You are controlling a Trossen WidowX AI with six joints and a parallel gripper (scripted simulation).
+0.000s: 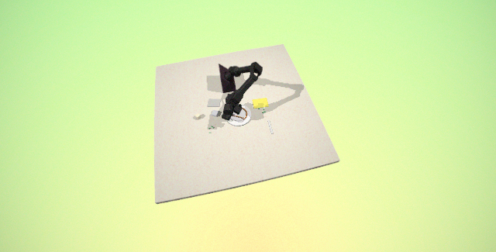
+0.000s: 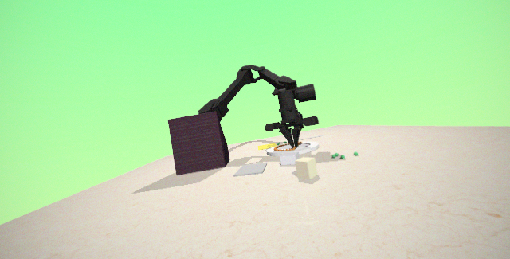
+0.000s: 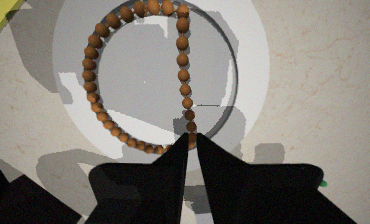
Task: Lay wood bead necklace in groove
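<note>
Right now my gripper tip is 5 cm to the right of the round white bead board and 1 cm above it. Round my gripper tip: cream cube 26 cm to the right, 4 cm behind; then yellow card 25 cm to the left, 9 cm behind, 1 cm below; then grey flat plate 16 cm behind, 13 cm to the right, 1 cm below.
</note>
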